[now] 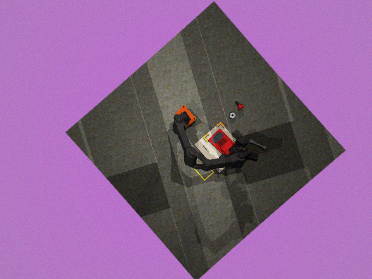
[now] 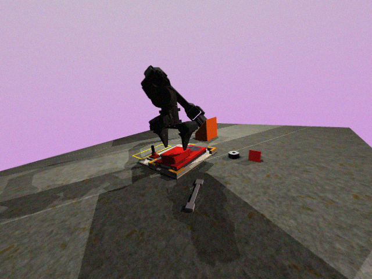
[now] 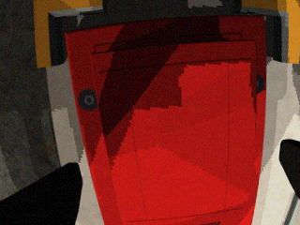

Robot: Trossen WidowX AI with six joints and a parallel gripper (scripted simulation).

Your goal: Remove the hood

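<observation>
My gripper tip is 2 cm above the red hood. Also, from my gripper tip: grey wrench-like bar: 18 cm to the left, 8 cm ahead, 6 cm below; black wheel: 17 cm behind, 14 cm to the left, 5 cm below.
</observation>
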